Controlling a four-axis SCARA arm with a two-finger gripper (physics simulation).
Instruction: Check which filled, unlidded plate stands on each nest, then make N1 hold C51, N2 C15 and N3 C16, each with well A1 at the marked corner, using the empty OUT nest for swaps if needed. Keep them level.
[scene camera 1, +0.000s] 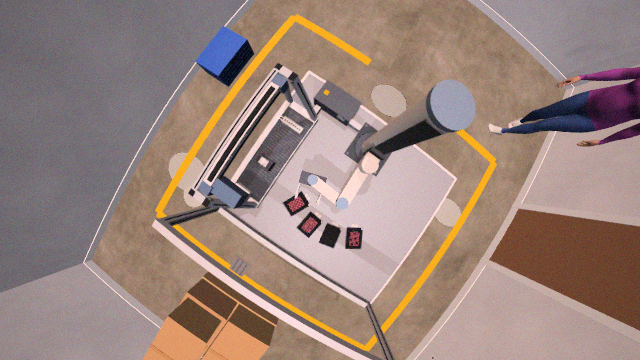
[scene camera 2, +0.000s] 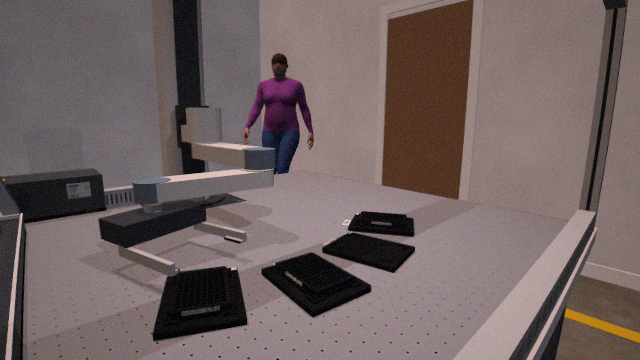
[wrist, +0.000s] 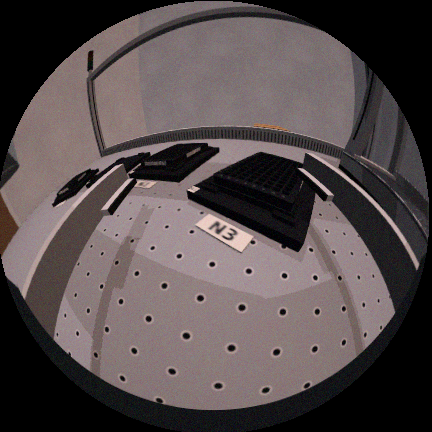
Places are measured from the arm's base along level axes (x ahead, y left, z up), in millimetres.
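Pixels of known places: gripper, fingertip midpoint: (scene camera 1: 306, 201) (scene camera 2: 213, 251) (wrist: 215, 159).
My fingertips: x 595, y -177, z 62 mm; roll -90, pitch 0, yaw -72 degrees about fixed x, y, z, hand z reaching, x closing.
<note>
For each thing: its middle in the pictures, then the offset to it from my fingertips. "pt": a spot on its surface instead.
- black plate at the middle of its body: (wrist: 269, 172) (scene camera 2: 201, 290) (scene camera 1: 296, 204) dx +62, dy -50, dz -30 mm
- N3 nest at the middle of its body: (wrist: 268, 179) (scene camera 2: 202, 296) (scene camera 1: 296, 203) dx +62, dy -50, dz -41 mm
- second filled plate at the middle of its body: (scene camera 2: 313, 273) (wrist: 175, 153) (scene camera 1: 309, 225) dx +136, dy +119, dz -30 mm
- neighbouring nest at the middle of its body: (scene camera 2: 313, 278) (wrist: 176, 157) (scene camera 1: 309, 224) dx +136, dy +119, dz -41 mm
- third nest at the middle of its body: (scene camera 2: 369, 248) (wrist: 117, 166) (scene camera 1: 330, 235) dx +118, dy +295, dz -41 mm
- fourth filled plate at the middle of its body: (scene camera 2: 382, 219) (wrist: 73, 181) (scene camera 1: 354, 238) dx +35, dy +457, dz -30 mm
- N3 label at a spot on its surface: (wrist: 225, 233) pt dx -30, dy -14, dz -48 mm
- gantry machine with a dark deck, surface spot: (scene camera 1: 270, 155) pt dx -124, dy -402, dz -1 mm
- dark box at a spot on its surface: (scene camera 2: 55, 194) pt dx -630, dy -196, dz +21 mm
My gripper (scene camera 1: 307, 198) (scene camera 2: 209, 254) (wrist: 215, 159) is open and empty, just short of the N3 nest, and turned at an angle to it. A black plate (scene camera 1: 296, 203) (scene camera 2: 202, 287) (wrist: 260, 177) lies level on the N3 nest (scene camera 2: 200, 326) (wrist: 235, 207); scene camera 1 shows pinkish-red wells. A second filled plate (scene camera 1: 310, 224) (scene camera 2: 317, 272) (wrist: 172, 155) lies on the neighbouring nest (scene camera 2: 320, 305). The third nest (scene camera 1: 330, 235) (scene camera 2: 370, 251) is empty. A fourth filled plate (scene camera 1: 354, 238) (scene camera 2: 382, 220) lies on the farthest nest. Plate codes are unreadable.
The N3 label (wrist: 225, 233) lies before its nest. A gantry machine with a dark deck (scene camera 1: 270, 155) stands beside the table. A dark box (scene camera 1: 337, 102) (scene camera 2: 55, 194) stands near the arm's column (scene camera 1: 410, 127). A person (scene camera 1: 612, 105) (scene camera 2: 282, 105) stands beyond the table.
</note>
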